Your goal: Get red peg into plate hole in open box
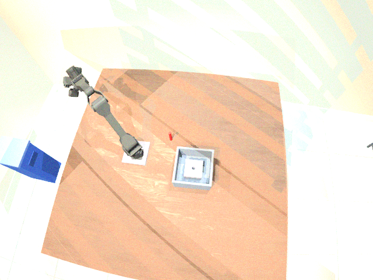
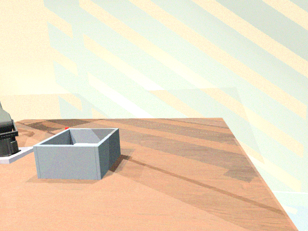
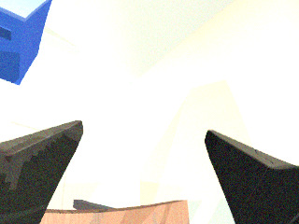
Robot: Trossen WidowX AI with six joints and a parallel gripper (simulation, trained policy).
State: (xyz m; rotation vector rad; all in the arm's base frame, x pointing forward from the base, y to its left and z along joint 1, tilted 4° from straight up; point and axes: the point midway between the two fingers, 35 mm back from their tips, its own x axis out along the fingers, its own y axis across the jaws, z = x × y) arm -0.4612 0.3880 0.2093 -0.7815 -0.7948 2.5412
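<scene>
Right now my gripper tip is 680 mm short of the red peg, 300 mm to the left of it and 120 mm above it. The rest, counted from my gripper tip: grey box (820 mm ahead, 490 mm to the right, 140 mm below).
</scene>
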